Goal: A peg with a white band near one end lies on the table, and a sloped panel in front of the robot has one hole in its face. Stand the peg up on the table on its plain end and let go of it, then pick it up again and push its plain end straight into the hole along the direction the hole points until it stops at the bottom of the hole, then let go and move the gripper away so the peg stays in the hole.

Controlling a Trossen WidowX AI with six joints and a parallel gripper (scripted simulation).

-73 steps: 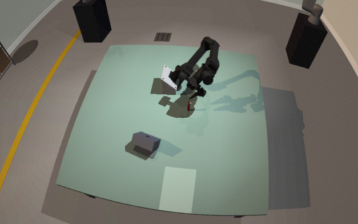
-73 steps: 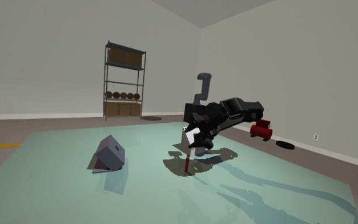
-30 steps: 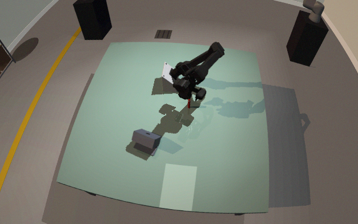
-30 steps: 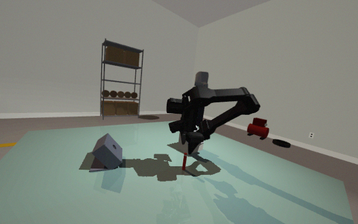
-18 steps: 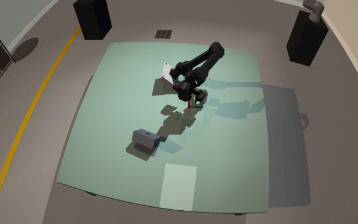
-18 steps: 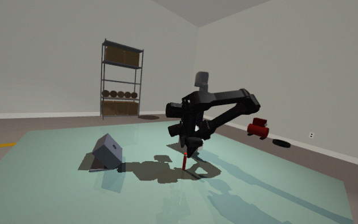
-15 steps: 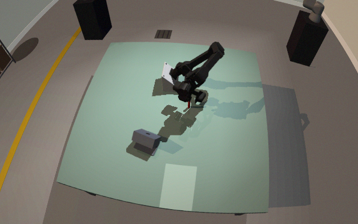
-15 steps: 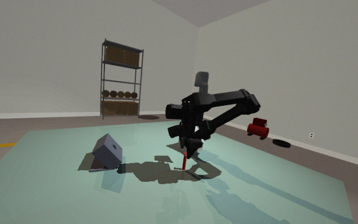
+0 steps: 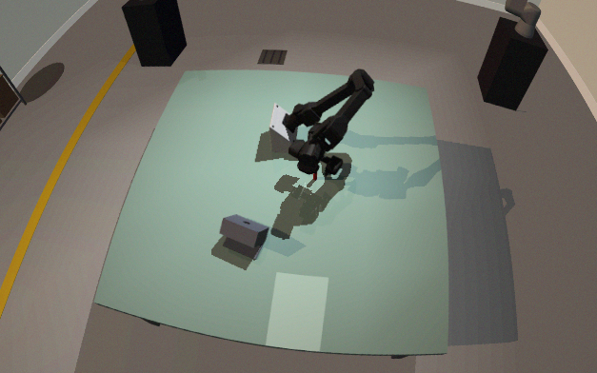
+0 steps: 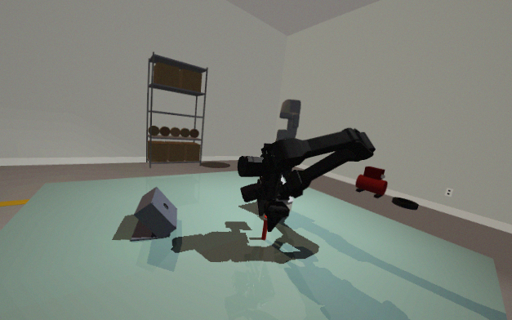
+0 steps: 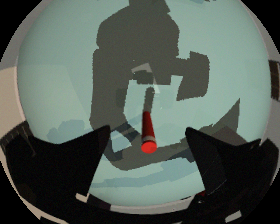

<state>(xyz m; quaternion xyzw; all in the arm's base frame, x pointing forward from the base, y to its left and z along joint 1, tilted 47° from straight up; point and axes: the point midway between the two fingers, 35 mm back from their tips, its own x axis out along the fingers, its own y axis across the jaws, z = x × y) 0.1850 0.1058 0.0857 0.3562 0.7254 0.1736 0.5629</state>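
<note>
Now: the peg right at my gripper tip. From my gripper tip the other things lie so: sloped panel 280 mm ahead, 180 mm to the right.
</note>
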